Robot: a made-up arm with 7 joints.
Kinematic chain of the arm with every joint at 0, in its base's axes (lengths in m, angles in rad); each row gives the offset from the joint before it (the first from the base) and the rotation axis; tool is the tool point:
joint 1: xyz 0 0.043 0 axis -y
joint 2: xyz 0 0.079 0 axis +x
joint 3: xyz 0 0 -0.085 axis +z
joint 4: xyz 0 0 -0.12 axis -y
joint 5: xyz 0 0 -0.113 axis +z
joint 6: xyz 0 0 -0.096 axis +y
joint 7: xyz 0 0 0 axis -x
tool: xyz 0 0 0
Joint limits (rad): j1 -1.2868..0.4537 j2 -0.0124..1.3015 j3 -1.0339..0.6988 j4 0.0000..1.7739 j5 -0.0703..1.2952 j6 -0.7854..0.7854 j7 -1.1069..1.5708
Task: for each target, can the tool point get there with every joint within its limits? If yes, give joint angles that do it. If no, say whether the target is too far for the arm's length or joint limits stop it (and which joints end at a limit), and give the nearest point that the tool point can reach.
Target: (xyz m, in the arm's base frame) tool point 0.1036 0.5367 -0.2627
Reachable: no: too far | nearest point 0.0855 0.4642 -0.2168 | short by 0.088 m
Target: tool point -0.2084 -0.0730 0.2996
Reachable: no: joint limits stop it (at a limit: joint 1, joint 2, joint 3, joint 4) | nearest point -0.1249 -0.0559 -0.1455 | short by 0.453 m
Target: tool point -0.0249 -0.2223 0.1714
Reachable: no: joint limits stop it (at a limit: joint 1, joint 2, joint 3, joint 4) | nearest point 0.1645 -0.0559 -0.0985 | short by 0.369 m
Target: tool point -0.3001 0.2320 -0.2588
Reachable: yes | joints -0.9688 0.3192 -0.4159 0.2286 0.4557 0.4652 1.3244
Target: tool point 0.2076 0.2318 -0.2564
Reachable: yes | joints 0.1033 0.5898 -0.3342 1.1480 0.4599 -0.1261 0.7257
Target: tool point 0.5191 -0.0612 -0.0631
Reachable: no: too far | nearest point 0.2763 0.0410 -0.1316 | short by 0.272 m
